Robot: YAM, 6 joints.
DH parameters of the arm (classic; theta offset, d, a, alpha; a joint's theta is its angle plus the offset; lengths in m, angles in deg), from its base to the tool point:
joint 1: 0 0.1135 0.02 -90
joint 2: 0 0 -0.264 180
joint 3: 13.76 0 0.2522 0
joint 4: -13.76 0 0.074 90
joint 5: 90 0 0 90
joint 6: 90 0.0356 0 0
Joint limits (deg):
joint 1: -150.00..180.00
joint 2: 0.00..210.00
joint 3: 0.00..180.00
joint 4: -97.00..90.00
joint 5: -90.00..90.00
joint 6: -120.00..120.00
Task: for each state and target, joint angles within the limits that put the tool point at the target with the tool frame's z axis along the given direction. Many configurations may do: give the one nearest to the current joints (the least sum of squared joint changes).
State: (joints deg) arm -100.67 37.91 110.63 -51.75 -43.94 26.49
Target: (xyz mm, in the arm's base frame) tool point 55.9 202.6 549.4 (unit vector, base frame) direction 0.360 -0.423 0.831
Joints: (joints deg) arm -101.19 19.16 100.15 -13.54 -25.82 26.49
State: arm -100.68 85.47 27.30 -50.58 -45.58 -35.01
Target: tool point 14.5 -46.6 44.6 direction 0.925 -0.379 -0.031
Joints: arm -119.10 136.59 8.90 -37.67 -82.96 -35.01
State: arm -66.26 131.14 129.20 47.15 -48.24 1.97
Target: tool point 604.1 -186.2 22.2 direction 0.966 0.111 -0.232
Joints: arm -18.46 181.01 153.60 12.66 -24.29 1.97
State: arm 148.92 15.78 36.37 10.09 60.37 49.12
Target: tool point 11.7 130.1 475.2 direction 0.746 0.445 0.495
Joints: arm 97.41 46.45 54.09 47.48 52.88 49.12
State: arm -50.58 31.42 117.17 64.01 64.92 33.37
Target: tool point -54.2 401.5 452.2 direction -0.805 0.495 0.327
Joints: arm -86.19 11.06 106.30 53.91 50.39 33.37
